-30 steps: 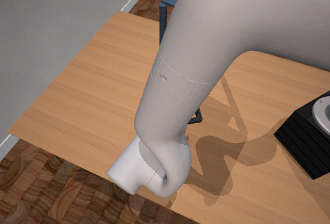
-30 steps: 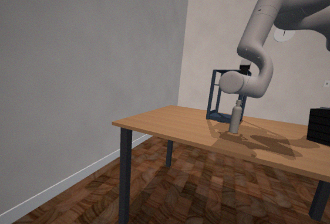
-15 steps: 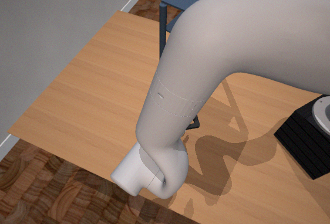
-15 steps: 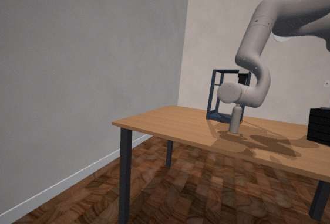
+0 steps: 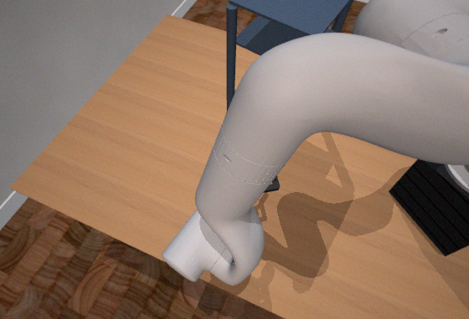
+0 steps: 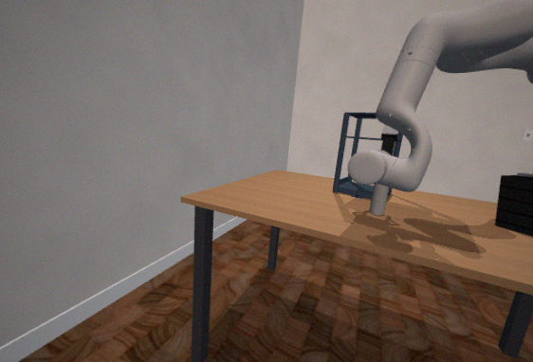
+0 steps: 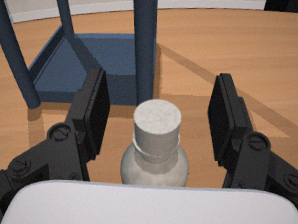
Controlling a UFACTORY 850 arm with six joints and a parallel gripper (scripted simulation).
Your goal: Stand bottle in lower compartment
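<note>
My gripper is now 70 mm above the bottle. From my hand the other things lie so: shelving unit: 320 mm to the right.
</note>
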